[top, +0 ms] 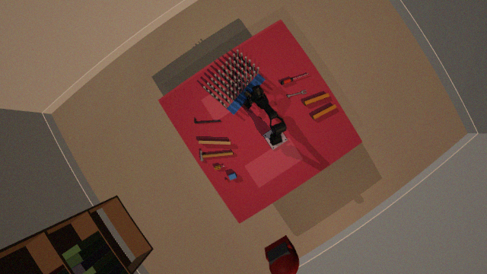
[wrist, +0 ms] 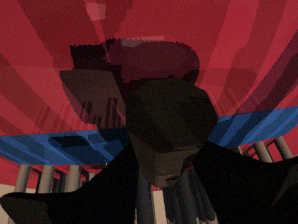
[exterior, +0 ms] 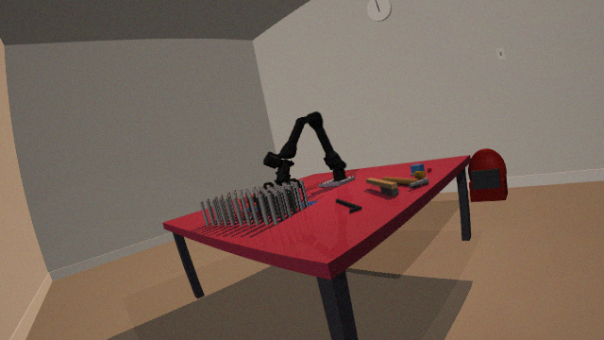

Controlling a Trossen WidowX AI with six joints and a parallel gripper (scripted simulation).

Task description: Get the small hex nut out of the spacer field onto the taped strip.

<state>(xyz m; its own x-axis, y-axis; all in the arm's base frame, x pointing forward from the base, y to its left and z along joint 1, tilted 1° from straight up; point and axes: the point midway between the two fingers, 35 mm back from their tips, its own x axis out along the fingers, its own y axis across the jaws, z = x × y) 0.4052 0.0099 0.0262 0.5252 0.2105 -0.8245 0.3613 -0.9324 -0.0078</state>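
The blue taped strip is 30 mm ahead of my gripper tip, 10 mm to the left of it and 10 mm below it. Round my gripper tip: yellow item (410 mm behind, 500 mm to the left); wrench (170 mm behind, 370 mm to the right, 10 mm below); blue cube (530 mm behind, 430 mm to the left, 10 mm above).
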